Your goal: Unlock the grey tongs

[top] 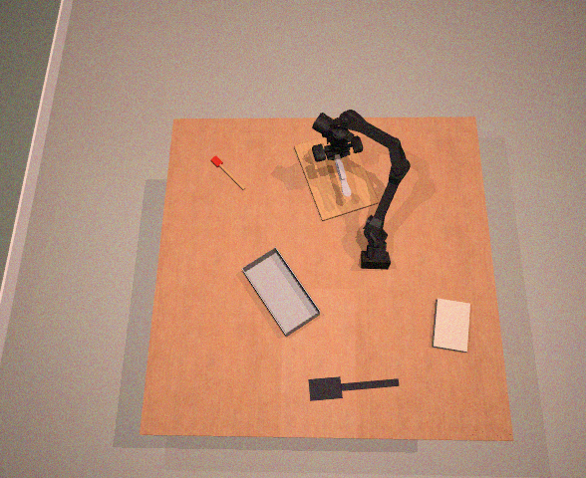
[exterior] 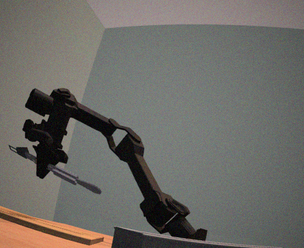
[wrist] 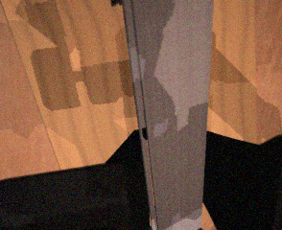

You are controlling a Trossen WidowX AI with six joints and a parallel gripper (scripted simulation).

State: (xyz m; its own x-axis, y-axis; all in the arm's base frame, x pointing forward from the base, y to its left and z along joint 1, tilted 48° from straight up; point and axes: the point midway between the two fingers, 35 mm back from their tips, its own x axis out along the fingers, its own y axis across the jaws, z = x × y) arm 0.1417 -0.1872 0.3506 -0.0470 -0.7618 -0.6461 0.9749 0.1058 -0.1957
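The wooden board lies 120 mm below my gripper tip. Round my gripper tip: pale block (390 mm behind, 650 mm to the left, 120 mm below); grey roasting tin (240 mm ahead, 500 mm to the left, 100 mm below); red-headed spatula (460 mm ahead, 50 mm to the right, 120 mm below).
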